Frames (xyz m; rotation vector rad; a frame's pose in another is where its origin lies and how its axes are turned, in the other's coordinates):
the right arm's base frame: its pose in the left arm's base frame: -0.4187 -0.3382 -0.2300 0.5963 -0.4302 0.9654
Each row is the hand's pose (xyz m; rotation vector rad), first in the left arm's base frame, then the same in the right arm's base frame.
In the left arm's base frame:
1: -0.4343 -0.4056 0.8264 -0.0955 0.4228 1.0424
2: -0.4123 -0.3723 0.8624 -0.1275 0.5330 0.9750
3: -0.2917 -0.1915 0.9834 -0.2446 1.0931 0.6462
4: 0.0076 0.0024 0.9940 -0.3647 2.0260 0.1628
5: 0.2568 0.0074 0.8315 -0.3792 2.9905 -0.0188
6: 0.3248 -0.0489 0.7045 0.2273 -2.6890 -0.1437
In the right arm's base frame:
1: 0.5689 0.2769 0.8488 -0.1743 1.0357 -0.0512
2: 0.6222 0.2823 0.8531 -0.1672 1.1340 -0.1337
3: 0.8685 0.2903 0.8194 -0.0575 1.6213 -0.5309
4: 1.1489 0.1199 0.6793 0.3493 2.4188 -1.0469
5: 1.1831 -0.1369 0.5330 -0.9208 -2.4824 0.8054
6: 1.1075 -0.2547 0.4672 -1.1382 -2.0621 0.2920

